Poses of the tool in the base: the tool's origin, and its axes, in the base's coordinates. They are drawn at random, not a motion.
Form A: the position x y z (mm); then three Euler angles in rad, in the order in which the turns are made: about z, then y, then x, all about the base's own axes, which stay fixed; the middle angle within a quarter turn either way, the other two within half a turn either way.
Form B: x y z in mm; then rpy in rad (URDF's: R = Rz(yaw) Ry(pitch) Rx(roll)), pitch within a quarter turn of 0, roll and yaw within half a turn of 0. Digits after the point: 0 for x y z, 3 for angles.
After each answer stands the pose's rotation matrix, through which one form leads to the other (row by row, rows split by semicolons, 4 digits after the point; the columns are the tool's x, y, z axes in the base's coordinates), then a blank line. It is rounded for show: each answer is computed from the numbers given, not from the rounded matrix.
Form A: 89 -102 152 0.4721 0.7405 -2.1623
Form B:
89 -102 152 -1.995 0.042 -0.853
0.6574 -0.3357 0.6747; -0.7524 -0.2419 0.6127; -0.0425 -0.9104 -0.4116

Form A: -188 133 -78 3.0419 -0.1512 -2.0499
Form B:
-188 133 -78 2.044 0.019 -2.962
-0.9837 -0.0984 -0.1506; -0.1789 0.4454 0.8773; -0.0192 0.8899 -0.4557

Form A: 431 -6 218 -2.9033 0.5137 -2.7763
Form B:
431 -6 218 2.631 0.370 2.709
-0.8463 0.2056 0.4914; 0.3910 0.8662 0.3111; -0.3617 0.4555 -0.8135

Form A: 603 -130 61 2.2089 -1.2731 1.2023
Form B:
603 -130 61 -1.445 -0.575 1.781
-0.1747 -0.2356 -0.9560; 0.8206 0.5018 -0.2736; 0.5442 -0.8323 0.1057

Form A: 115 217 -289 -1.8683 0.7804 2.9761
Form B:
115 217 -289 2.421 0.369 1.796
-0.2083 0.6794 0.7036; 0.9090 0.3999 -0.1171; -0.3609 0.6152 -0.7009

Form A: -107 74 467 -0.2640 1.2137 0.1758
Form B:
-107 74 467 -0.206 1.212 -0.285
0.3374 0.0912 0.9369; -0.0987 0.9932 -0.0611; -0.9362 -0.0719 0.3442

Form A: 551 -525 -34 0.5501 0.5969 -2.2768
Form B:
551 -525 -34 -2.140 0.087 -0.784
0.7051 -0.4324 0.5621; -0.7038 -0.3295 0.6294; -0.0869 -0.8393 -0.5366

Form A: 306 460 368 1.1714 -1.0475 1.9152
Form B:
306 460 368 1.830 -0.853 -1.271
0.1943 -0.4604 -0.8662; -0.6281 0.6198 -0.4704; 0.7535 0.6355 -0.1687

